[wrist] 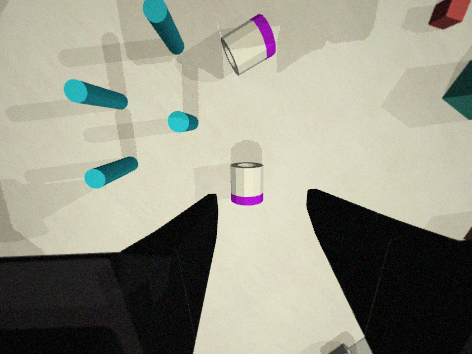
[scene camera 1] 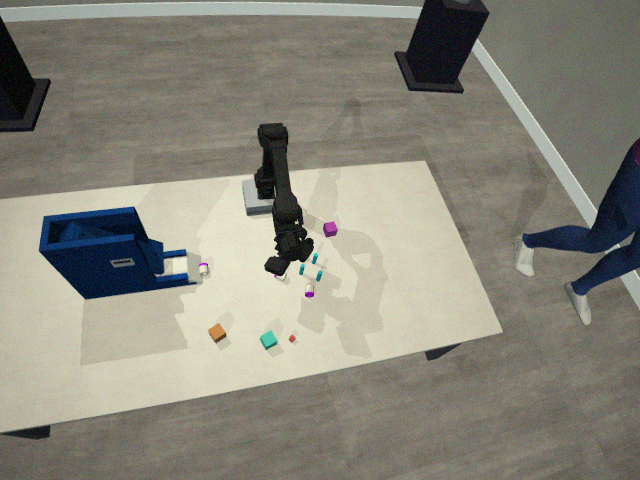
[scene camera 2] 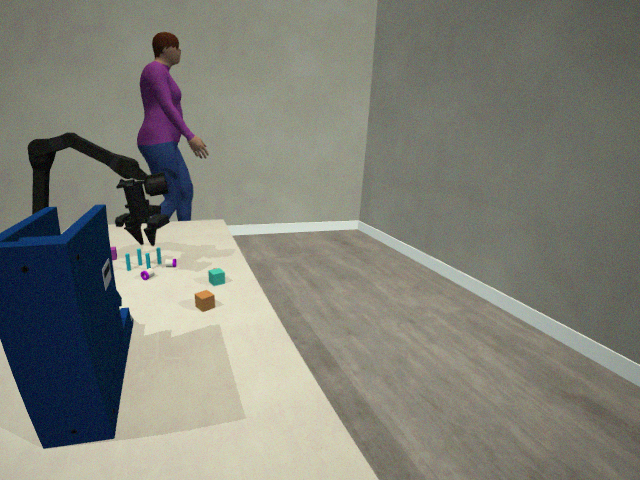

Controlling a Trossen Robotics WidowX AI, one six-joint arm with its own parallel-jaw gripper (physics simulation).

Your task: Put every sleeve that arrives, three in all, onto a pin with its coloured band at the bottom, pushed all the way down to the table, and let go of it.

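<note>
My gripper (scene camera 2: 147, 244) (wrist: 261, 200) is open and empty, pointing down above a white sleeve with a purple band (scene camera 1: 280, 277) (scene camera 2: 147, 274) (wrist: 247, 181). That sleeve lies on its side on the table, and the arm partly hides it in scene camera 1. A second sleeve (scene camera 1: 309, 290) (scene camera 2: 170, 262) (wrist: 247, 45) lies on its side beside the pins. A third sleeve (scene camera 1: 203, 269) is at the chute's lower end. Four cyan pins stand bare in the wrist view, among them a near one (wrist: 182, 121) and a left one (wrist: 100, 95); one is hidden in scene camera 1.
The blue dispenser (scene camera 1: 111, 266) (scene camera 2: 56, 320) stands on the left of the table. A purple cube (scene camera 1: 330, 228) is behind the pins. An orange cube (scene camera 1: 217, 332) (scene camera 2: 204, 300), a teal cube (scene camera 1: 268, 339) (scene camera 2: 216, 276) and a small red cube (scene camera 1: 292, 338) lie toward the front. A person stands beyond.
</note>
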